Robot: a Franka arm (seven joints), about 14 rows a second.
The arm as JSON. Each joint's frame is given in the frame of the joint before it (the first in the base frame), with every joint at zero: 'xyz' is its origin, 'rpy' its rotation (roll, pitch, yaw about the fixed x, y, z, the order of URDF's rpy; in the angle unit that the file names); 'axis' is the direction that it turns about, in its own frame. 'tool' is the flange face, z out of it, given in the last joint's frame.
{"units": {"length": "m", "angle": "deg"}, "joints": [
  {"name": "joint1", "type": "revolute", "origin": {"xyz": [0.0, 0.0, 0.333], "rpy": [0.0, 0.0, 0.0]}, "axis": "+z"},
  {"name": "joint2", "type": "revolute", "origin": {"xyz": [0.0, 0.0, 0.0], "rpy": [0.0, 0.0, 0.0]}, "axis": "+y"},
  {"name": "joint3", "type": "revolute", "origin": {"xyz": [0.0, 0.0, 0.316], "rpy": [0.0, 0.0, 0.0]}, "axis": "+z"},
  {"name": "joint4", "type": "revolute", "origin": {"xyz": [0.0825, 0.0, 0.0], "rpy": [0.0, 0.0, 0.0]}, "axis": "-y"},
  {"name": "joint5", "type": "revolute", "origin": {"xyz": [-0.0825, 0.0, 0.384], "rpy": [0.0, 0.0, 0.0]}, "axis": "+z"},
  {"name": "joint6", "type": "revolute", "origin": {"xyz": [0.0, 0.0, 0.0], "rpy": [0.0, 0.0, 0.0]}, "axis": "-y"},
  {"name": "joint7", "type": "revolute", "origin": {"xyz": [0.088, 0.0, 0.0], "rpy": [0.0, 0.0, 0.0]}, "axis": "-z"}
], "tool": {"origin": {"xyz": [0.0, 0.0, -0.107], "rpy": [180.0, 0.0, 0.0]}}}
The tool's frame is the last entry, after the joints.
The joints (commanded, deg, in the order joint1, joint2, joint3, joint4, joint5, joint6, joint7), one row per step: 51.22 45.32 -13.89 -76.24 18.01 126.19 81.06; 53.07 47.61 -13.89 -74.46 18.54 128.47 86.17; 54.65 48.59 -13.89 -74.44 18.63 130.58 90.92; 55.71 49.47 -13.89 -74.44 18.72 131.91 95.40; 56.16 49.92 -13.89 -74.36 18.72 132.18 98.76; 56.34 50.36 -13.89 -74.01 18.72 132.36 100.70; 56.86 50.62 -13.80 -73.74 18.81 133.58 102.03; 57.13 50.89 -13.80 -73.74 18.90 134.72 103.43
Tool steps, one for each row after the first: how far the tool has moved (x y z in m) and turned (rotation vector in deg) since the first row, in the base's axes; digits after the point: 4 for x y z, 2 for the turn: -0.0113 0.0246 -0.0113 1.21 -0.76 -3.39; -0.0236 0.0405 -0.0202 1.97 -1.12 -6.73; -0.0325 0.0504 -0.0294 2.37 -0.93 -10.26; -0.0367 0.0546 -0.0341 2.40 -0.44 -13.13; -0.0380 0.0572 -0.0368 2.51 -0.26 -14.82; -0.0419 0.0643 -0.0359 3.52 -0.82 -15.64; -0.0433 0.0673 -0.0374 4.23 -1.21 -16.88
